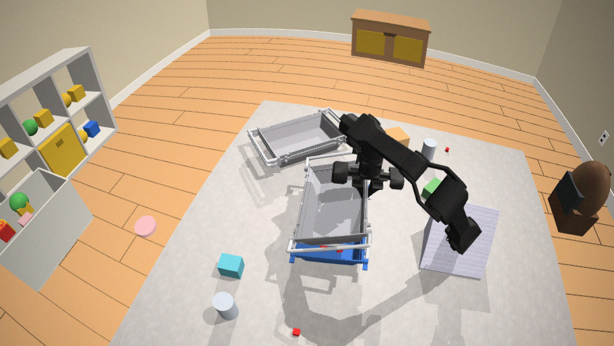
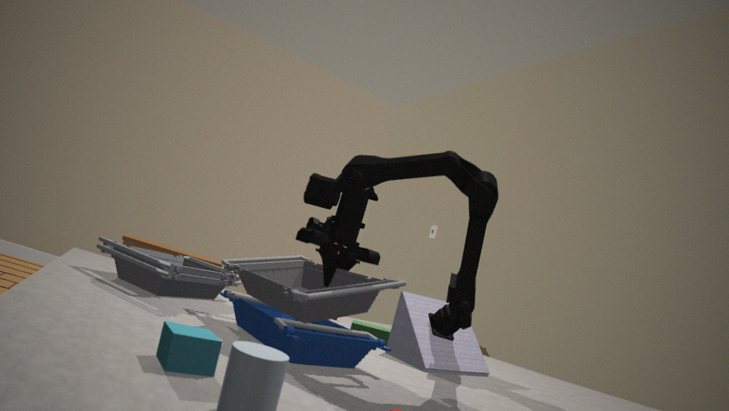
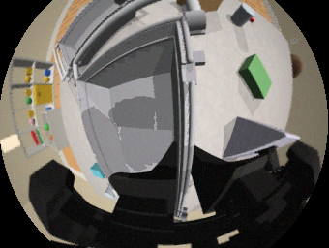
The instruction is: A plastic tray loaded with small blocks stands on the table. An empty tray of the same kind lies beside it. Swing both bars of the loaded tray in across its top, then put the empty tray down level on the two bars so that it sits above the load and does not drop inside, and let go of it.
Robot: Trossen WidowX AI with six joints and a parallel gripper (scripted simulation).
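Now: gripper tip 70 mm short of the grey plastic tray and 40 mm to the right of it. From my gripper tip the other things lie so: orange box: 410 mm to the right, 100 mm below; teal cube: 300 mm to the left, 260 mm ahead, 100 mm below.
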